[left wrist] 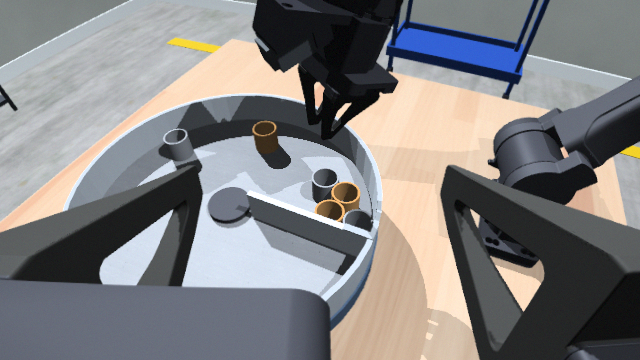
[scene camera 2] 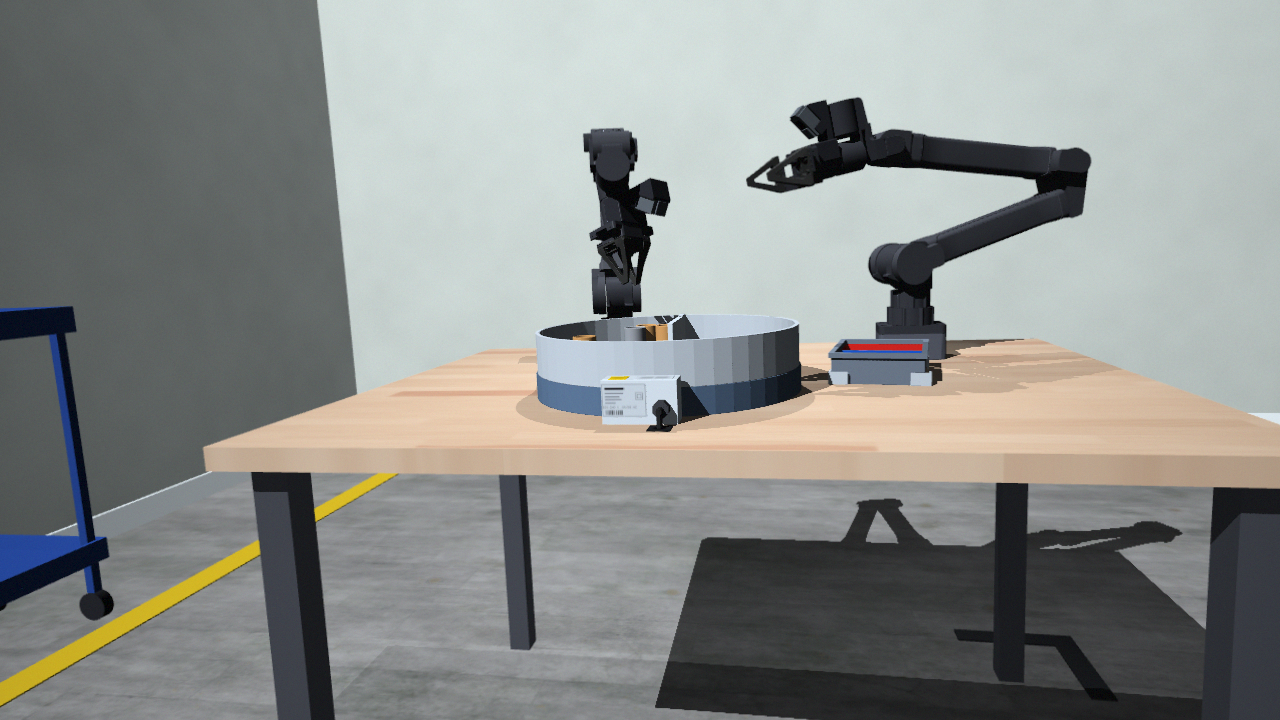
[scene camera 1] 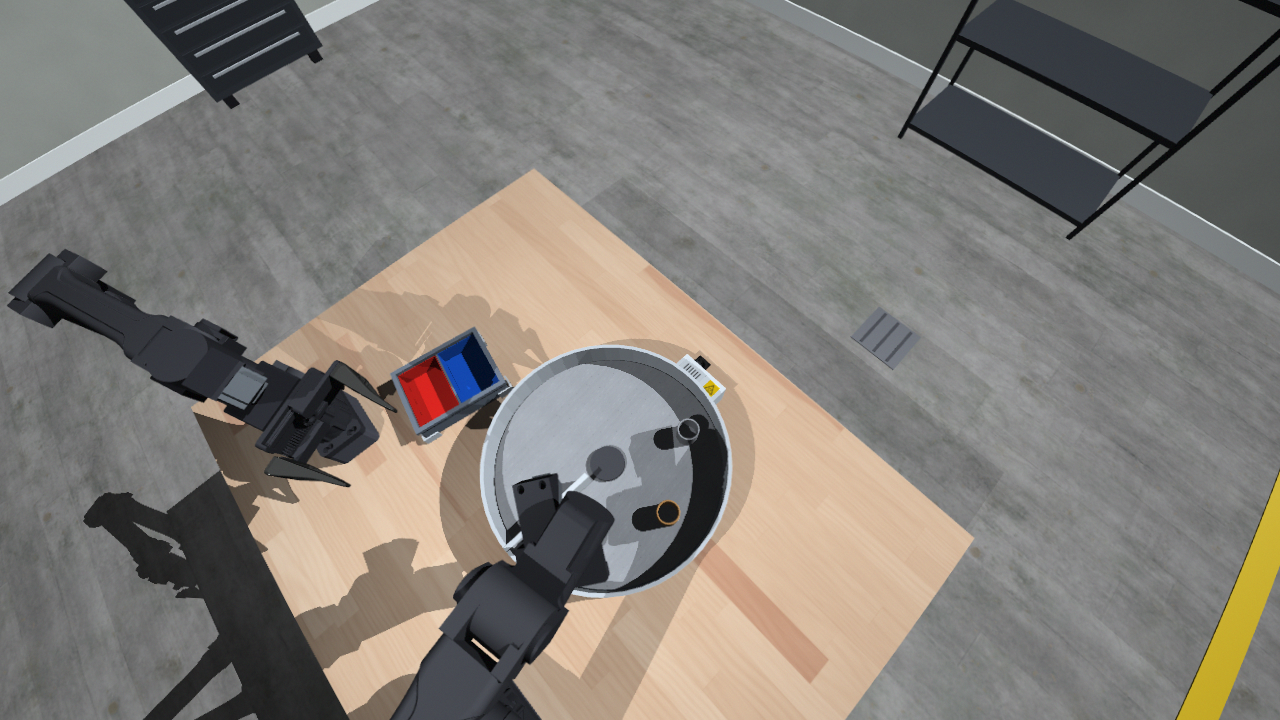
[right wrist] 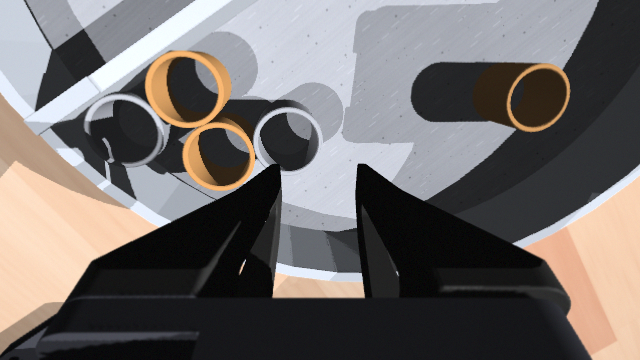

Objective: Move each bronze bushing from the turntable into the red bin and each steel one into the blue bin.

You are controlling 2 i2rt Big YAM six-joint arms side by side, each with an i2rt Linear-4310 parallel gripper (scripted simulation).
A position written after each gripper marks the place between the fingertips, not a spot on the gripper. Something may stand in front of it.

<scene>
In view: the left gripper (scene camera 1: 372, 447), the right gripper (scene camera 2: 631, 284), a red bin (scene camera 1: 425, 386) and a blue bin (scene camera 1: 469, 371).
The left gripper is seen too in the left wrist view (left wrist: 321, 179) and in scene camera 2 (scene camera 2: 756, 179). The right gripper is seen too in the left wrist view (left wrist: 319, 131), in scene camera 1 (scene camera 1: 579, 538) and in the right wrist view (right wrist: 318, 179). The left wrist view misses the red bin: it is out of frame. The right wrist view misses the red bin: it is out of frame.
</scene>
